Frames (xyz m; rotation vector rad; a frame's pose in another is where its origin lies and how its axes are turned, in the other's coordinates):
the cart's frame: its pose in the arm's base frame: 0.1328 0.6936 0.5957 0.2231 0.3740 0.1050
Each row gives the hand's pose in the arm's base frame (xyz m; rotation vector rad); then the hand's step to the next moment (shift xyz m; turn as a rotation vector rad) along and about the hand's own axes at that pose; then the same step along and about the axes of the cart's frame.
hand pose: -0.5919 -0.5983 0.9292 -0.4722 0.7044 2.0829
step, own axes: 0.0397 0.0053 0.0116 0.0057 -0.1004 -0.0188
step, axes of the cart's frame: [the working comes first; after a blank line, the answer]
step, axes of the arm's base frame: -0.0273 0.0293 -0.0117 0.0814 0.0385 -0.0486

-0.0170 0.0273 -0.0265 0.0978 0.0210 -0.0213
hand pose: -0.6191 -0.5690 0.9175 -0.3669 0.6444 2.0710
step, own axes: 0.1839 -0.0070 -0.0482 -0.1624 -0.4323 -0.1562
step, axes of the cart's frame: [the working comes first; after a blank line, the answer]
step, axes of the arm's base frame: -0.0936 0.1013 -0.1311 0.4530 -0.0051 -0.1801

-0.0263 0.0731 -0.1736 0.4817 -0.0747 0.0067
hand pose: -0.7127 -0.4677 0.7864 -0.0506 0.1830 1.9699
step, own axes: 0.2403 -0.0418 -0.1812 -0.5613 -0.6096 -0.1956
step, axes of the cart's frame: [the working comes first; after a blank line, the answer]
step, axes of the arm's base frame: -0.0658 0.2073 -0.2122 0.7716 -0.3060 -0.1896

0.0429 0.1552 -0.2577 0.7371 -0.3880 0.1761
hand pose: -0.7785 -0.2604 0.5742 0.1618 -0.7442 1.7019
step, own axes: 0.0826 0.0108 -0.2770 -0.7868 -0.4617 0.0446
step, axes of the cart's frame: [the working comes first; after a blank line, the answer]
step, axes of the arm's base frame: 0.0445 0.2207 -0.1816 0.6317 -0.6381 -0.1674

0.1362 0.1687 -0.1914 0.5525 -0.6966 0.2092
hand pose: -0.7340 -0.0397 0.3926 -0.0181 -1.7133 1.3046
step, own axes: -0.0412 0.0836 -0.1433 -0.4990 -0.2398 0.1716
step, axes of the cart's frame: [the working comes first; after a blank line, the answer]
step, axes of the arm's base frame: 0.0776 0.1208 -0.0928 0.2780 -0.4879 -0.1435

0.1215 0.0907 -0.0789 0.2381 -0.5239 0.0695
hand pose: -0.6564 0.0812 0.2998 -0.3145 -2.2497 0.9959
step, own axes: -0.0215 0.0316 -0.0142 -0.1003 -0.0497 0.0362
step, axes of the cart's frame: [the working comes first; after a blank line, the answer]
step, axes of the arm's base frame: 0.0243 0.0200 -0.0260 0.0548 -0.1001 -0.0286

0.0344 0.0118 -0.0184 0.0465 -0.1071 0.0142
